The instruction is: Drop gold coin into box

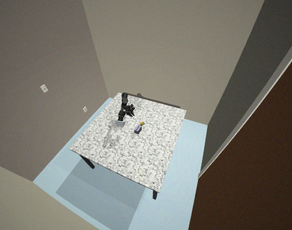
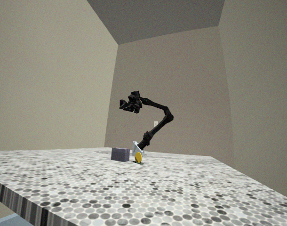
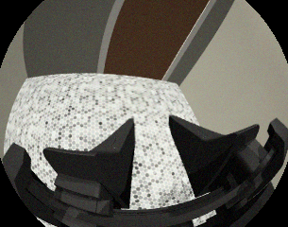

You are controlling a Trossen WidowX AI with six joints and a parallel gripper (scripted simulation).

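Right now my gripper tip is 50 mm short of the coin, 160 mm to the right of it and 320 mm above it.
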